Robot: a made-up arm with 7 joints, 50 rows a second.
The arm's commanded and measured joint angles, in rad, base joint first. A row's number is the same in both.
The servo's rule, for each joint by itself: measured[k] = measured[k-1] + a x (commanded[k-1-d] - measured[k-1]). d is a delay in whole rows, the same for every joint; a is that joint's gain. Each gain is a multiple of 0.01, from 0.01 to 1. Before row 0 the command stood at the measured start. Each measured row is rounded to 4 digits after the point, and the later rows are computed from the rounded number. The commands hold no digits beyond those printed.
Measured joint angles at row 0:
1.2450 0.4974 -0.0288 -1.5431 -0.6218 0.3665 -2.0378
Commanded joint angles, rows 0 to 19:
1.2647 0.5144 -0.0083 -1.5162 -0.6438 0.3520 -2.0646
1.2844 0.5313 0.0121 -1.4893 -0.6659 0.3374 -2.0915
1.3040 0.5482 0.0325 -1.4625 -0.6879 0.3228 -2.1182
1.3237 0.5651 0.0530 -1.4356 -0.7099 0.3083 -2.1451
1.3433 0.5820 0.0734 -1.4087 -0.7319 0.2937 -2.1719
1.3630 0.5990 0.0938 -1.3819 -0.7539 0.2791 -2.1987
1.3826 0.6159 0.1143 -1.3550 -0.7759 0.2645 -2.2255
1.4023 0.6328 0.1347 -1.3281 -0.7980 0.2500 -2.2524
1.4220 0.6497 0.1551 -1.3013 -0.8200 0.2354 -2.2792
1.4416 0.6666 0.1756 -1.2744 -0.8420 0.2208 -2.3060
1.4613 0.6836 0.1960 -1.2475 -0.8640 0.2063 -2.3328
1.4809 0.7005 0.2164 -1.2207 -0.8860 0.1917 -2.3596
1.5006 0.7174 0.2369 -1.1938 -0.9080 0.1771 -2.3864
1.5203 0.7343 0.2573 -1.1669 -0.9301 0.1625 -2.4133
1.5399 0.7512 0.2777 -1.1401 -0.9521 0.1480 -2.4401
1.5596 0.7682 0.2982 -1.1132 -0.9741 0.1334 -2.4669
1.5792 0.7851 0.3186 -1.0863 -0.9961 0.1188 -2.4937
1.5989 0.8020 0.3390 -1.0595 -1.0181 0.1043 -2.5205
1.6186 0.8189 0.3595 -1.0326 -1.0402 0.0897 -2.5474
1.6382 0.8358 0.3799 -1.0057 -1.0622 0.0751 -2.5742
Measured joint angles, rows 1 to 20:
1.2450 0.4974 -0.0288 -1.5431 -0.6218 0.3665 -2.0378
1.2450 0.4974 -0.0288 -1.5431 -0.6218 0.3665 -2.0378
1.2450 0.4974 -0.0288 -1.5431 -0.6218 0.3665 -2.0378
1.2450 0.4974 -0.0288 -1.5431 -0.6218 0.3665 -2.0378
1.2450 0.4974 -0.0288 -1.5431 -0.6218 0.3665 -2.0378
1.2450 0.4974 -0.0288 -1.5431 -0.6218 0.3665 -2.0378
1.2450 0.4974 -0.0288 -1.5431 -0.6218 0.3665 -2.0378
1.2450 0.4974 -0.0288 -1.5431 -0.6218 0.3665 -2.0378
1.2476 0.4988 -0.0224 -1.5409 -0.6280 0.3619 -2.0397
1.2524 0.5014 -0.0117 -1.5368 -0.6386 0.3541 -2.0433
1.2591 0.5051 0.0020 -1.5309 -0.6524 0.3441 -2.0485
1.2675 0.5099 0.0178 -1.5233 -0.6685 0.3326 -2.0553
1.2774 0.5157 0.0350 -1.5141 -0.6863 0.3202 -2.0635
1.2885 0.5224 0.0532 -1.5035 -0.7052 0.3070 -2.0730
1.3007 0.5299 0.0721 -1.4916 -0.7250 0.2934 -2.0837
1.3139 0.5381 0.0915 -1.4785 -0.7454 0.2795 -2.0955
1.3280 0.5470 0.1112 -1.4643 -0.7663 0.2654 -2.1084
1.3428 0.5566 0.1312 -1.4491 -0.7875 0.2511 -2.1222
1.3582 0.5668 0.1513 -1.4330 -0.8089 0.2368 -2.1369
1.3742 0.5775 0.1715 -1.4160 -0.8305 0.2224 -2.1525
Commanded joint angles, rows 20 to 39:
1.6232 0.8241 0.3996 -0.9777 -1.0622 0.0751 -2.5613
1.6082 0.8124 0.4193 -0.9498 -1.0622 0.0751 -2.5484
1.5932 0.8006 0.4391 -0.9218 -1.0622 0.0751 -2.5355
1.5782 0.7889 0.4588 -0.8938 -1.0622 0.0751 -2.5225
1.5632 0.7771 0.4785 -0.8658 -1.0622 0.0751 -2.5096
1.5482 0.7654 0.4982 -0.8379 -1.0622 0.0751 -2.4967
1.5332 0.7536 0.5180 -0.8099 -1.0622 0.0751 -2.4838
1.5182 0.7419 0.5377 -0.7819 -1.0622 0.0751 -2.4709
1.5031 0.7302 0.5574 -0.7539 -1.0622 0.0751 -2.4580
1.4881 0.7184 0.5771 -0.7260 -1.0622 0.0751 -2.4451
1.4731 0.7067 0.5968 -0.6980 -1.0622 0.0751 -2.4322
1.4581 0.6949 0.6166 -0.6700 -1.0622 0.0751 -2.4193
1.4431 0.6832 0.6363 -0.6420 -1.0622 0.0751 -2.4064
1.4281 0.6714 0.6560 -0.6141 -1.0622 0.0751 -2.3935
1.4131 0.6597 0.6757 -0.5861 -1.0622 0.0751 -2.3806
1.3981 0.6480 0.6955 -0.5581 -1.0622 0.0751 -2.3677
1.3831 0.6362 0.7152 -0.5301 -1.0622 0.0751 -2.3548
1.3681 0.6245 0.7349 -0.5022 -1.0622 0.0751 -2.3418
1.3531 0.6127 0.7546 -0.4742 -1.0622 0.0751 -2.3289
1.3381 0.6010 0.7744 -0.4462 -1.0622 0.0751 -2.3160
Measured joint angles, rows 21 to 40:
1.3906 0.5887 0.1918 -1.3982 -0.8522 0.2079 -2.1689
1.4075 0.6003 0.2121 -1.3797 -0.8740 0.1934 -2.1860
1.4247 0.6124 0.2324 -1.3605 -0.8959 0.1789 -2.2038
1.4422 0.6249 0.2528 -1.3407 -0.9178 0.1643 -2.2222
1.4600 0.6377 0.2732 -1.3203 -0.9397 0.1497 -2.2412
1.4781 0.6508 0.2936 -1.2994 -0.9617 0.1352 -2.2608
1.4964 0.6642 0.3140 -1.2781 -0.9837 0.1206 -2.2809
1.5148 0.6779 0.3344 -1.2563 -1.0057 0.1060 -2.3014
1.5289 0.6896 0.3546 -1.2340 -1.0215 0.0961 -2.3196
1.5392 0.6994 0.3747 -1.2113 -1.0329 0.0894 -2.3356
1.5462 0.7075 0.3947 -1.1881 -1.0411 0.0848 -2.3496
1.5504 0.7140 0.4146 -1.1646 -1.0470 0.0817 -2.3617
1.5521 0.7190 0.4344 -1.1407 -1.0513 0.0796 -2.3721
1.5516 0.7227 0.4542 -1.1165 -1.0544 0.0782 -2.3808
1.5492 0.7252 0.4740 -1.0920 -1.0566 0.0772 -2.3880
1.5452 0.7265 0.4937 -1.0672 -1.0582 0.0765 -2.3938
1.5397 0.7268 0.5134 -1.0421 -1.0593 0.0761 -2.3983
1.5330 0.7261 0.5331 -1.0168 -1.0601 0.0758 -2.4016
1.5252 0.7245 0.5528 -0.9913 -1.0607 0.0756 -2.4037
1.5165 0.7221 0.5726 -0.9656 -1.0611 0.0754 -2.4048

